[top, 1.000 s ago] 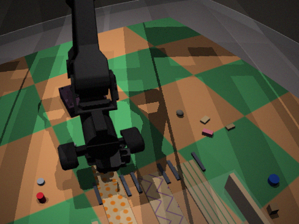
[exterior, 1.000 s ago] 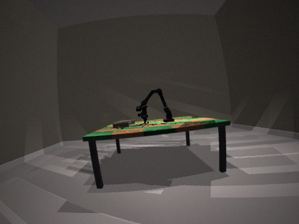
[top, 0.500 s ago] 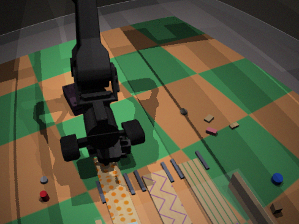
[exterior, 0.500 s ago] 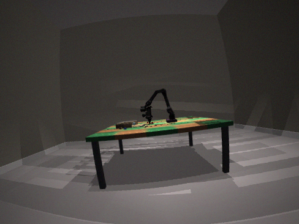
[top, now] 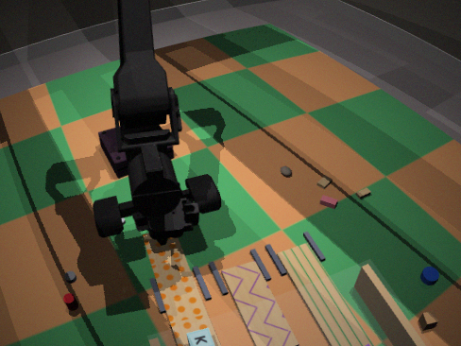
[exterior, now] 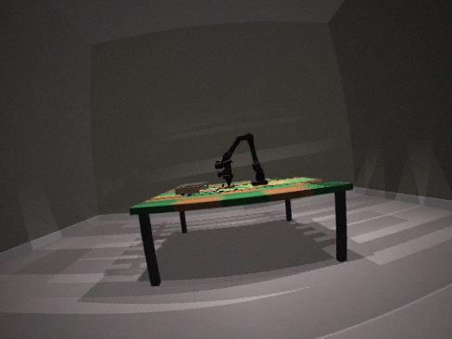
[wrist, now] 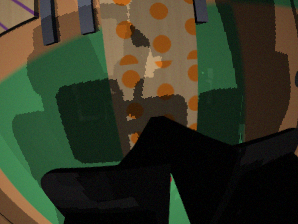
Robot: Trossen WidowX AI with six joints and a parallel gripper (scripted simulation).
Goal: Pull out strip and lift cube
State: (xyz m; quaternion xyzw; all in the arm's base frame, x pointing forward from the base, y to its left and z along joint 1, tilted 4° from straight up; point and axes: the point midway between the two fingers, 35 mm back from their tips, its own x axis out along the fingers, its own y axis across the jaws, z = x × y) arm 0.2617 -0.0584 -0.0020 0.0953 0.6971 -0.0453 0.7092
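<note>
My gripper tip is 90 mm short of the orange-dotted strip and 20 mm to the left of it. From my gripper tip the other things lie so: pink block 70 mm ahead, 290 mm to the left; blue cylinder 290 mm ahead, 330 mm to the left; grey pebble 40 mm behind, 270 mm to the left.
</note>
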